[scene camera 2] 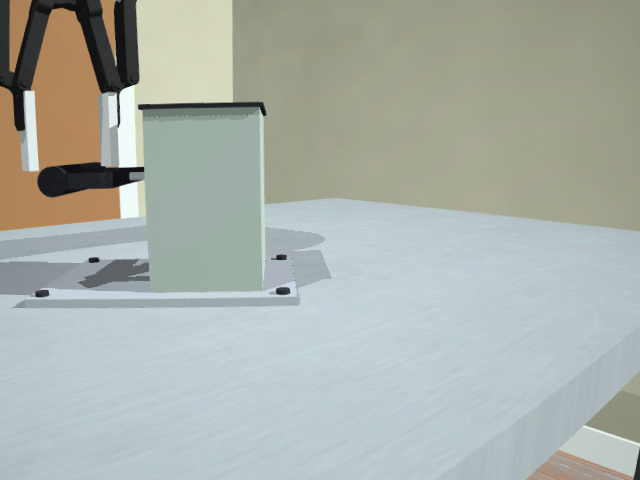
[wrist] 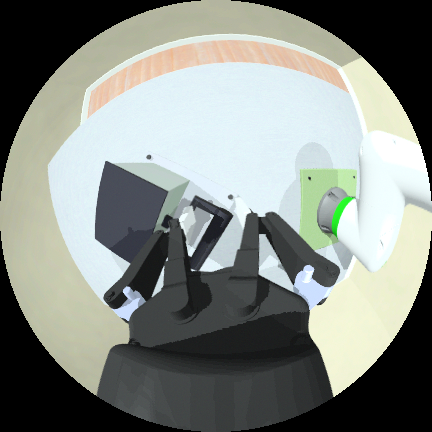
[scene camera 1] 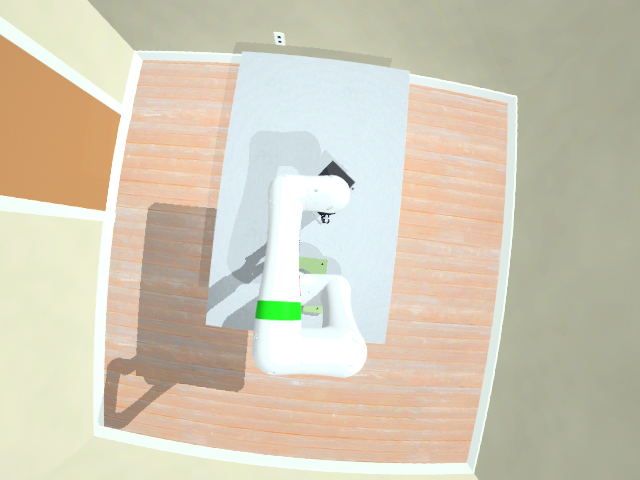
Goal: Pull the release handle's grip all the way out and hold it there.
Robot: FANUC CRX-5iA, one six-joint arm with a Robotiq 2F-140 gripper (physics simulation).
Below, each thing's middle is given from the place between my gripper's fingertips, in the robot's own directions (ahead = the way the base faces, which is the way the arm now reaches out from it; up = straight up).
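Scene:
Bolted base plate (scene camera 2: 112, 283): 110 mm below my hand, 100 mm ahead of it, 20 mm to the left of it.

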